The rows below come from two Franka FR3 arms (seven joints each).
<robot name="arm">
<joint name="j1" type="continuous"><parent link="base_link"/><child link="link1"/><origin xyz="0 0 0.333"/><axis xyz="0 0 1"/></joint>
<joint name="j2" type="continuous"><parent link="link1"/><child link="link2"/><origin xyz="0 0 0"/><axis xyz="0 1 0"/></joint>
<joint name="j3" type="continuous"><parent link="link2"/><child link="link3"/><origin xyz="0 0 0.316"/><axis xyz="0 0 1"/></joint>
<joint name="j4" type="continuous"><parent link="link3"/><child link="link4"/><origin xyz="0.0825 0 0"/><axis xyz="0 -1 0"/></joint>
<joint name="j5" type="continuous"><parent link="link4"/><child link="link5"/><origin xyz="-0.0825 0 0.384"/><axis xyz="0 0 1"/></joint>
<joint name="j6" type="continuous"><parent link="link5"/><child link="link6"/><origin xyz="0 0 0"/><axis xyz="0 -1 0"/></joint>
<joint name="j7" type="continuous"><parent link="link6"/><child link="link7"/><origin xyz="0.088 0 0"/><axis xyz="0 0 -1"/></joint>
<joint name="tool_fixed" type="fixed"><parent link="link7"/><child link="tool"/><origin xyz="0 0 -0.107" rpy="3.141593 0 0"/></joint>
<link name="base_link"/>
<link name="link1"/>
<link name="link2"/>
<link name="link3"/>
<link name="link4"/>
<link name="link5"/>
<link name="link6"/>
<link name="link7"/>
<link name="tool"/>
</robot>
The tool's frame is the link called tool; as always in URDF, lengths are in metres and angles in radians. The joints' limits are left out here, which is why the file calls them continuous.
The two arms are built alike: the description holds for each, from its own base.
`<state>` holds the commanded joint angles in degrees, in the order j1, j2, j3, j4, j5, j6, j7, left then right.
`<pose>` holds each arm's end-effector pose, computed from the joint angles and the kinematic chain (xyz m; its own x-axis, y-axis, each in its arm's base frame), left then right.
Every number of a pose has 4 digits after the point.
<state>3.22 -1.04 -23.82 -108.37 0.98 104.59 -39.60 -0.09 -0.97 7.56 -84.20 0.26 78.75 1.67</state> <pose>0.5158 -0.1937 0.5029 0.9465 0.3218 -0.0230 0.3204 -0.9460 -0.0497 0.5235 0.0699 0.6639 0.9918 0.1013 -0.0783 0.1017 -0.9948 0.0000</pose>
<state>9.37 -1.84 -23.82 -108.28 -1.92 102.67 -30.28 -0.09 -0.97 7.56 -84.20 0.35 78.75 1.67</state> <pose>0.5267 -0.1409 0.5079 0.9571 0.2815 -0.0688 0.2809 -0.9596 -0.0180 0.5235 0.0701 0.6639 0.9917 0.1017 -0.0783 0.1018 -0.9948 -0.0016</pose>
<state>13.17 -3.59 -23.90 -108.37 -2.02 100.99 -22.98 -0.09 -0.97 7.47 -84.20 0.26 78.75 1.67</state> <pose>0.5259 -0.1072 0.5198 0.9727 0.2217 -0.0691 0.2208 -0.9751 -0.0199 0.5236 0.0691 0.6639 0.9919 0.0998 -0.0783 0.1001 -0.9950 0.0000</pose>
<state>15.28 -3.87 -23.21 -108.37 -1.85 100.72 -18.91 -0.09 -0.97 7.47 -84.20 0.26 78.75 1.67</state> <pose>0.5291 -0.0812 0.5220 0.9775 0.1994 -0.0689 0.1985 -0.9799 -0.0187 0.5236 0.0691 0.6639 0.9919 0.0998 -0.0783 0.1001 -0.9950 0.0000</pose>
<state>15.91 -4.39 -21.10 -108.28 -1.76 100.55 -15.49 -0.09 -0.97 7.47 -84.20 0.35 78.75 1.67</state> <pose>0.5304 -0.0558 0.5275 0.9804 0.1872 -0.0616 0.1866 -0.9823 -0.0148 0.5236 0.0693 0.6639 0.9919 0.1001 -0.0783 0.1003 -0.9950 -0.0016</pose>
